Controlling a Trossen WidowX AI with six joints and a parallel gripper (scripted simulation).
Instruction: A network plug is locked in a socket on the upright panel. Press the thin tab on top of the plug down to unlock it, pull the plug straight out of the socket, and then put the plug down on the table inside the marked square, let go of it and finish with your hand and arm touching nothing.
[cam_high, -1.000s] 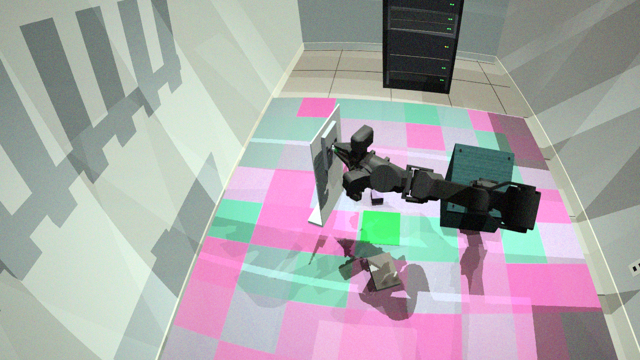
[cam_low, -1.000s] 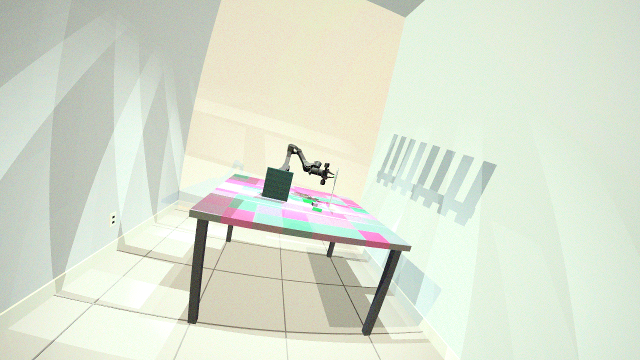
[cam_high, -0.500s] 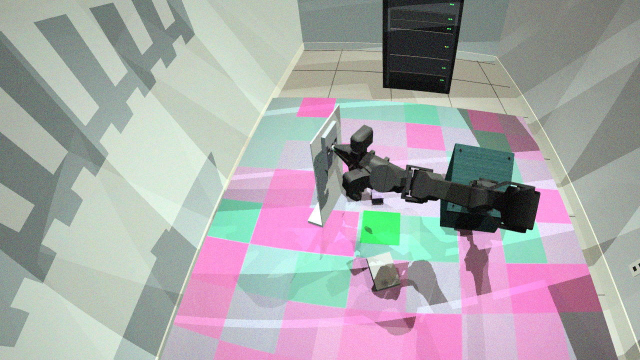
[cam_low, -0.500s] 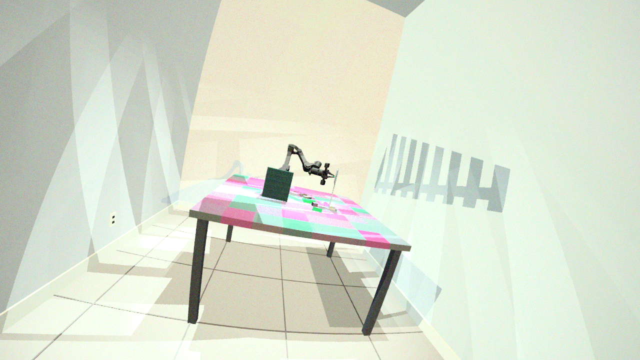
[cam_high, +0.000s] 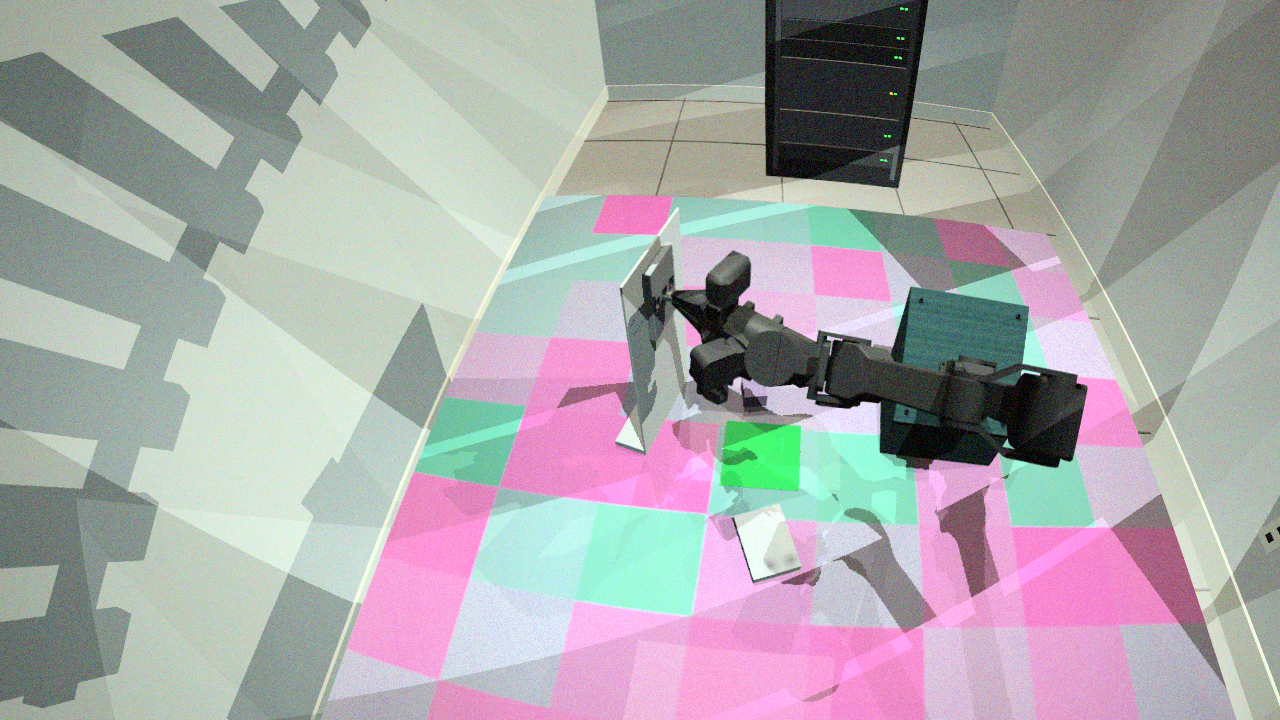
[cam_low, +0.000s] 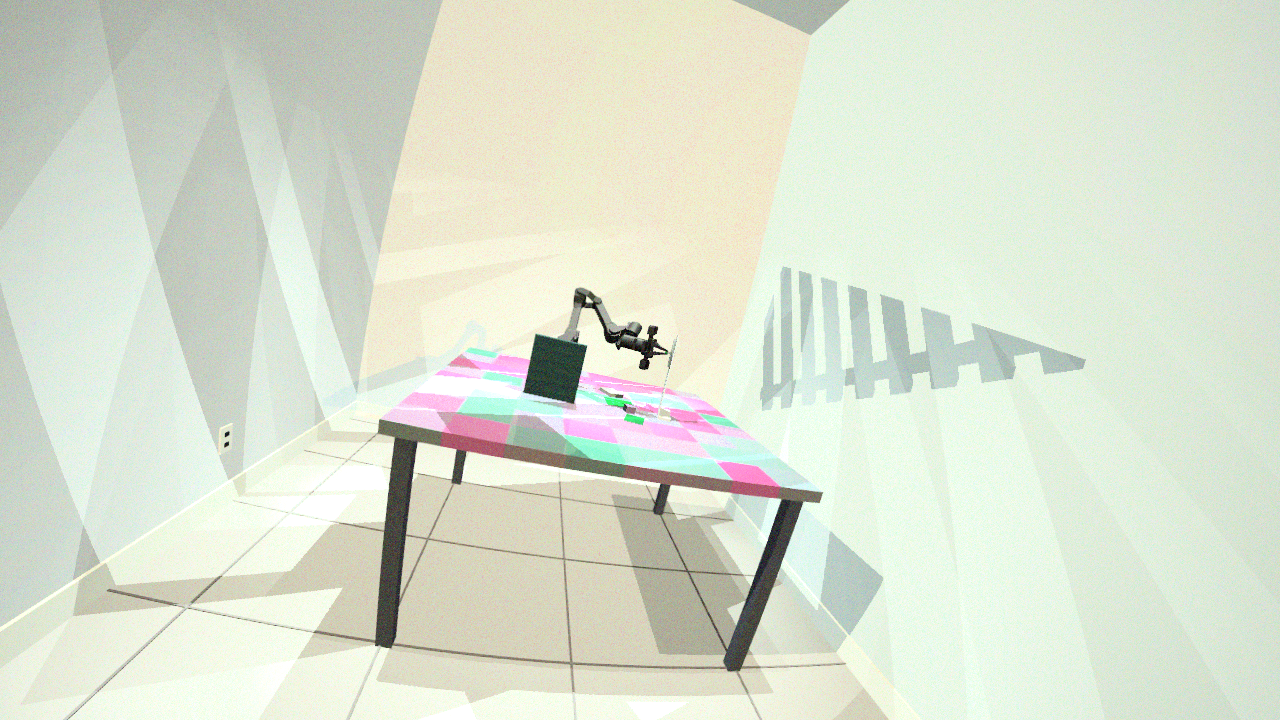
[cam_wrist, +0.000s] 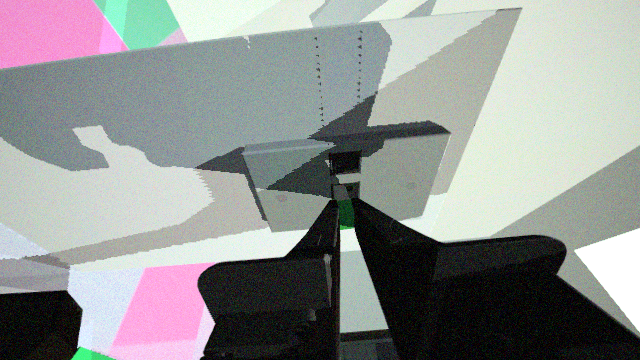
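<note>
Right now my gripper tip is 14 cm past the marked green square, 5 cm to the right of it and 26 cm above it. The rest, counted from my gripper tip: small pale block (11 cm behind, 6 cm to the right, 25 cm below); green network plug (right at my gripper tip); upright grey panel (3 cm ahead, 1 cm to the right, 10 cm below).
</note>
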